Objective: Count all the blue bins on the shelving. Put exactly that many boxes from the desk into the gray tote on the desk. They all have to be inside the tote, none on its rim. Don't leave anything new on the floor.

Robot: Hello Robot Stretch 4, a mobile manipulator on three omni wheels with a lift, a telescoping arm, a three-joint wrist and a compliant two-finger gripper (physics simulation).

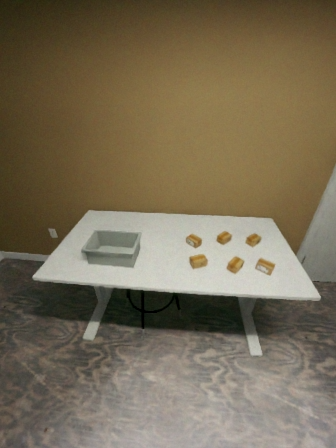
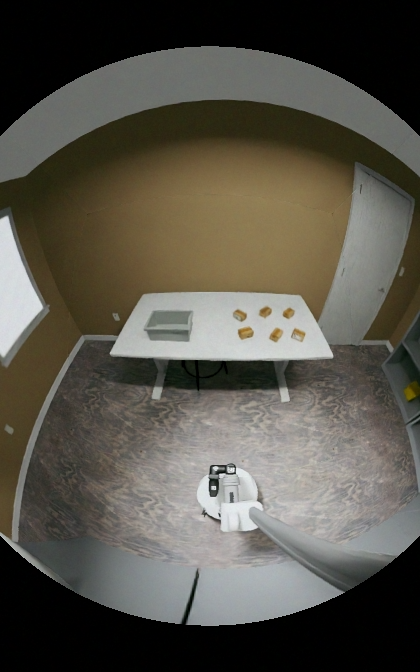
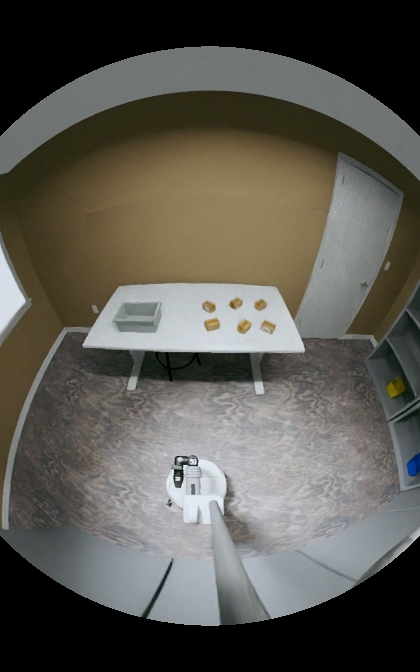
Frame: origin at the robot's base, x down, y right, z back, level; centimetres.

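Where they show: hand, tool point: (image 2: 211,514) (image 3: 176,504).
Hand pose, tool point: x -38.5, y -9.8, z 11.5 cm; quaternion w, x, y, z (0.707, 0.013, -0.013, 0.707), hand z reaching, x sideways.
Observation:
Each offset is from my tool point to the top centre of the thing. Level surfaces: height alone.
The gray tote @(dz -111.8, dx -42.7, dy -27.4 cm) (image 1: 111,259) (image 2: 167,334) (image 3: 136,326) stands on the left part of the white desk @(dx -30.7 cm) (image 1: 165,280) (image 2: 215,347) (image 3: 185,340); no box shows inside it. Several tan boxes lie apart on the right part: three in a back row, including the left one @(dz -126.0, dx -35.7, dy +21.0 cm) (image 1: 194,240), and three in a front row, including the left one @(dz -107.1, dx -35.7, dy +22.6 cm) (image 1: 198,261). A blue bin (image 3: 414,466) shows partly, low in the shelving (image 2: 395,395) (image 3: 378,387) at the right edge. My gripper (image 2: 204,513) (image 3: 169,502) hangs folded beside my base, well away from the desk; its fingers are too small to tell.
A yellow bin (image 2: 411,391) (image 3: 396,387) sits low in the shelving. A black ring-shaped stand (image 1: 143,310) is under the desk, between its white legs. A white door (image 2: 375,260) (image 3: 355,250) is right of the desk. Gray panels (image 2: 150,585) are behind my base.

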